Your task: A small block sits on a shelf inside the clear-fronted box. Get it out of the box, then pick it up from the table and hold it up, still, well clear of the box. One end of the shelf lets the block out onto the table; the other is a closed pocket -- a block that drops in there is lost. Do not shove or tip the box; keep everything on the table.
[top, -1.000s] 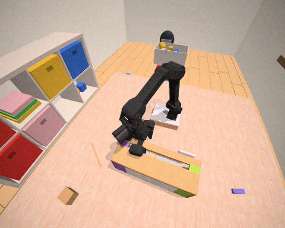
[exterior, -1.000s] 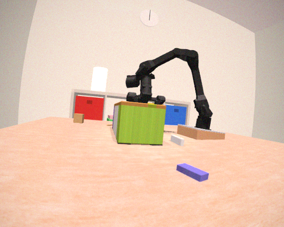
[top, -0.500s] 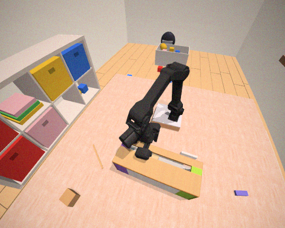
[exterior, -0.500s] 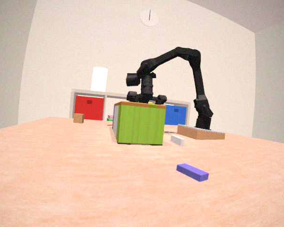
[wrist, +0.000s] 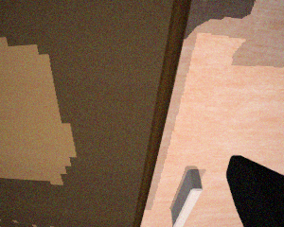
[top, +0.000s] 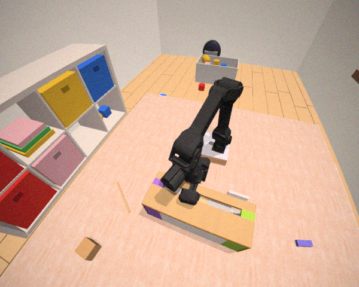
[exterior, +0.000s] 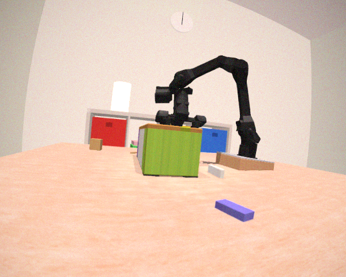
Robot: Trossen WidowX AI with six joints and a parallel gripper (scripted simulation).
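Right now the tan block is 50 mm ahead of my gripper tip and 20 mm to the left of it. From my gripper tip the other things lie so: thin stick: 320 mm to the right, 130 mm ahead, 80 mm below; then box: 30 mm below, 30 mm ahead, 10 mm to the left.
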